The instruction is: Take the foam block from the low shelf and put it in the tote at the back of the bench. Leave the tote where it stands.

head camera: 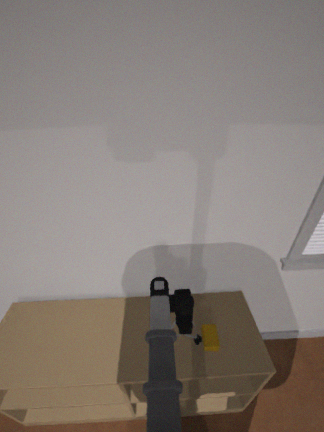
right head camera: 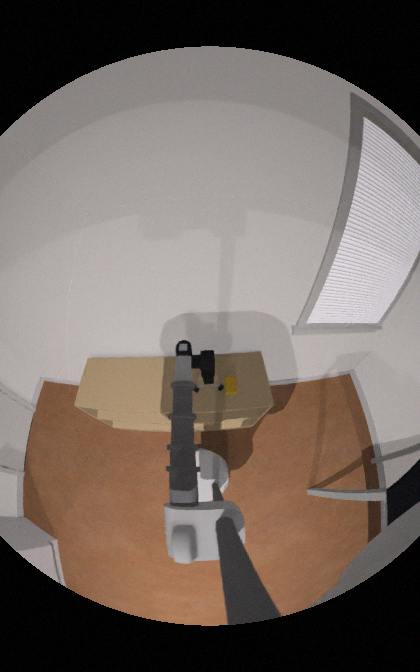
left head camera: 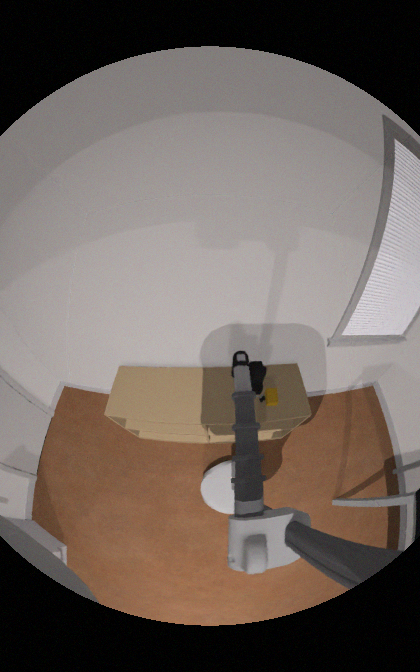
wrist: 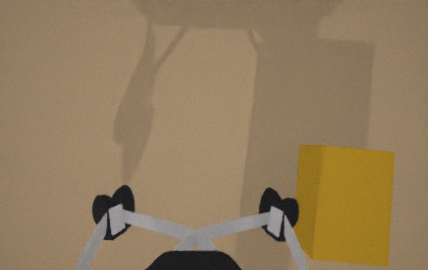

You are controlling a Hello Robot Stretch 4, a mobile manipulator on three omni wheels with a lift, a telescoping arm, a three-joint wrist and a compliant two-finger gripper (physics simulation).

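Frame: origin at the robot's base, x ahead, y left, z up, level; metres.
Seen in the pictures: gripper, fingertip midpoint: (head camera: pixel 181 342) (wrist: pixel 198 203).
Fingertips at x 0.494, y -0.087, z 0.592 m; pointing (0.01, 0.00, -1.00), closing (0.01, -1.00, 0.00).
Observation:
A point is followed by its place in that frame.
A yellow block (head camera: pixel 210 337) {x 0.494, y -0.208, z 0.628 m} (left head camera: pixel 271 396) (right head camera: pixel 230 385) (wrist: pixel 353 206) {x 0.504, y -0.211, z 0.628 m}, which looks like the foam block, rests on the top of a low tan shelf unit (head camera: pixel 60 340) {x 0.531, y 0.449, z 0.583 m} (left head camera: pixel 155 390) (right head camera: pixel 120 380) near its right end. My gripper (right head camera: pixel 208 388) (wrist: pixel 198 203) {x 0.494, y -0.087, z 0.592 m} is open, with nothing between its fingers. It hangs over the shelf unit's top, to the left of the block. In the wrist view the right fingertip overlaps the block's left edge; whether they touch cannot be told. The tote and the bench do not show in these views.
A pale wall (head camera: pixel 100 210) {x 0.770, y 0.221, z 1.108 m} stands right behind the shelf unit. A window (left head camera: pixel 385 260) (right head camera: pixel 365 240) is at the right. My extended arm (head camera: pixel 162 370) {x 0.265, y -0.001, z 1.006 m} (left head camera: pixel 246 440) (right head camera: pixel 183 440) crosses the unit's front edge. A grey rail-like piece (left head camera: pixel 370 500) (right head camera: pixel 345 494) stands at the right over the brown floor (left head camera: pixel 150 525).

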